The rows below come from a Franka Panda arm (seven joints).
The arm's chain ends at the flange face. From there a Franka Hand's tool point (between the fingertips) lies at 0.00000 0.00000 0.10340 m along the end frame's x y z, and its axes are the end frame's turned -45 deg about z.
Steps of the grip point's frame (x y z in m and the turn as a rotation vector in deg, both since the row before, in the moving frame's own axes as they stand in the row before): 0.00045 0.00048 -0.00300 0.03 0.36 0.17; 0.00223 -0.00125 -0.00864 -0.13 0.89 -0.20; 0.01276 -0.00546 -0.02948 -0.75 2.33 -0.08; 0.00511 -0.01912 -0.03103 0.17 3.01 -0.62; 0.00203 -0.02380 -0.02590 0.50 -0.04 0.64
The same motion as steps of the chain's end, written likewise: 0.00024 0.00052 -0.00300 0.28 0.23 0.17; -0.00061 -0.00149 -0.00863 0.54 0.72 -0.20; 0.00123 -0.01087 -0.02939 1.12 2.18 -0.08; -0.01351 -0.01306 -0.03089 2.25 2.01 -0.62; -0.01471 -0.01767 -0.02590 0.33 -0.38 0.64
